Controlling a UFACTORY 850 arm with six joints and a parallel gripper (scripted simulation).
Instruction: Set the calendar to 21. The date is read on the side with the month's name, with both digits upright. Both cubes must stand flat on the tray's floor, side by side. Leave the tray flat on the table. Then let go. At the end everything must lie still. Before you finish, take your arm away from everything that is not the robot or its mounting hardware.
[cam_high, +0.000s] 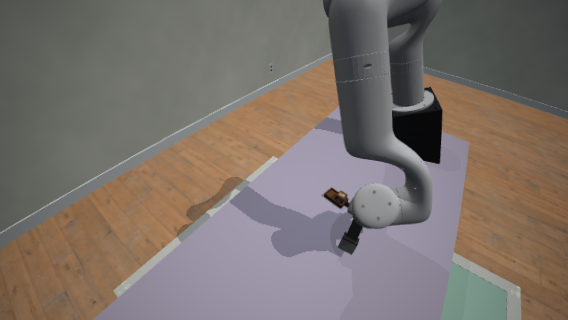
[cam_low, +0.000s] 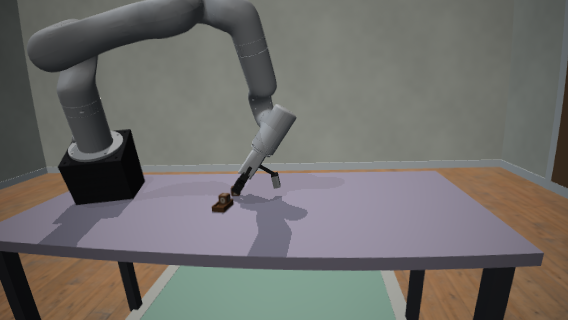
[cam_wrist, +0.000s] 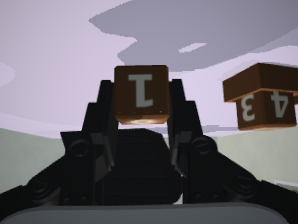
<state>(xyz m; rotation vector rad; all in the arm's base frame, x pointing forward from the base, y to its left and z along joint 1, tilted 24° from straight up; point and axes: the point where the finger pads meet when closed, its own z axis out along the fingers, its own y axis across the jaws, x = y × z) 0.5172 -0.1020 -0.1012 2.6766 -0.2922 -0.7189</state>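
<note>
Now: the brown cube 1 cm behind my hand and 2 cm below it. Also, from my hand: digit cube: 4 cm behind, 8 cm to the right, 1 cm below; brown tray: 5 cm behind, 10 cm to the right, 3 cm below.
</note>
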